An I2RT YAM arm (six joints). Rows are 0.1 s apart.
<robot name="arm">
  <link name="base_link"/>
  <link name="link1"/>
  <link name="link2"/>
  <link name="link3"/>
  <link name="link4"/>
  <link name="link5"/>
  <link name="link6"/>
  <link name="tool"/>
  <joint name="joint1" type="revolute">
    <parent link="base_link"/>
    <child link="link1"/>
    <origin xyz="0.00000 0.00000 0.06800" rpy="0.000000 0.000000 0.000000"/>
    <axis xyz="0 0 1"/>
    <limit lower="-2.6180" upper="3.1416"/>
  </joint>
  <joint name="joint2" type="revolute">
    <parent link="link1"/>
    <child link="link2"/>
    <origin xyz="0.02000 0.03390 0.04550" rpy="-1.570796 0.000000 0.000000"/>
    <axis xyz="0 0 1"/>
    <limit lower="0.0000" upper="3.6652"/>
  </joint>
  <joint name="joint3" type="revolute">
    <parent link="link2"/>
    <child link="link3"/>
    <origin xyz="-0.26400 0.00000 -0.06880" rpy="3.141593 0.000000 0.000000"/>
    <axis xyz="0 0 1"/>
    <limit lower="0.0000" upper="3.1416"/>
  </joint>
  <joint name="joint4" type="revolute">
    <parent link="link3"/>
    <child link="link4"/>
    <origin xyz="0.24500 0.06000 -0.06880" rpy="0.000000 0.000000 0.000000"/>
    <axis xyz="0 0 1"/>
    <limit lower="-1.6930" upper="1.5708"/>
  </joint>
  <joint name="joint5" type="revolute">
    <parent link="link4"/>
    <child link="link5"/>
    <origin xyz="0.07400 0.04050 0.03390" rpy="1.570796 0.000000 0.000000"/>
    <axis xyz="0 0 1"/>
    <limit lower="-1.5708" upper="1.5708"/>
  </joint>
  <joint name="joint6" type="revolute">
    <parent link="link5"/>
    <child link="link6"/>
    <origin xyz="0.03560 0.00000 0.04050" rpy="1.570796 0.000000 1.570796"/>
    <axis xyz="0 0 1"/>
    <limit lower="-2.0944" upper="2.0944"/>
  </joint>
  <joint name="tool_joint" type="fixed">
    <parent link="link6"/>
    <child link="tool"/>
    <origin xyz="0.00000 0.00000 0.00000" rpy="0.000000 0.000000 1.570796"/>
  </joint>
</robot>
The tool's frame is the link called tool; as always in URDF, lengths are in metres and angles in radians.
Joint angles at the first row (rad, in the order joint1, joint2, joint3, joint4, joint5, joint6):
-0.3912, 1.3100, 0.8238, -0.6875, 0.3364, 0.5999
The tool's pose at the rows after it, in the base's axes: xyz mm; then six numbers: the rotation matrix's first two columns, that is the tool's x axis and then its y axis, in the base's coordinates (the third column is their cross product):
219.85 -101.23 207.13 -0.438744 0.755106 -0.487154 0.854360 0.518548 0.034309
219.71 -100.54 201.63 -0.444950 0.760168 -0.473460 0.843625 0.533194 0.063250
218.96 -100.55 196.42 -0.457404 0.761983 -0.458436 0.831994 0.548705 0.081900
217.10 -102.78 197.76 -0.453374 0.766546 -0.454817 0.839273 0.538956 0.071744
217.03 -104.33 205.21 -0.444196 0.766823 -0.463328 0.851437 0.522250 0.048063
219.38 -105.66 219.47 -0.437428 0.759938 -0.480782 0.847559 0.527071 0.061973
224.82 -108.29 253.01 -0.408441 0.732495 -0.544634 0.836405 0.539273 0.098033
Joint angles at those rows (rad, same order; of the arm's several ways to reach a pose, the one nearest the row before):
-0.3927, 1.3085, 0.8146, -0.6369, 0.2672, 0.5815
-0.3957, 1.3100, 0.7931, -0.6075, 0.2287, 0.5753
-0.4019, 1.3131, 0.7747, -0.5861, 0.1950, 0.5615
-0.4126, 1.3116, 0.7808, -0.6027, 0.2009, 0.5599
-0.4142, 1.3085, 0.8098, -0.6425, 0.2314, 0.5675
-0.4157, 1.2963, 0.8543, -0.6733, 0.2286, 0.5615
-0.4157, 1.2702, 0.9522, -0.7102, 0.2346, 0.5462

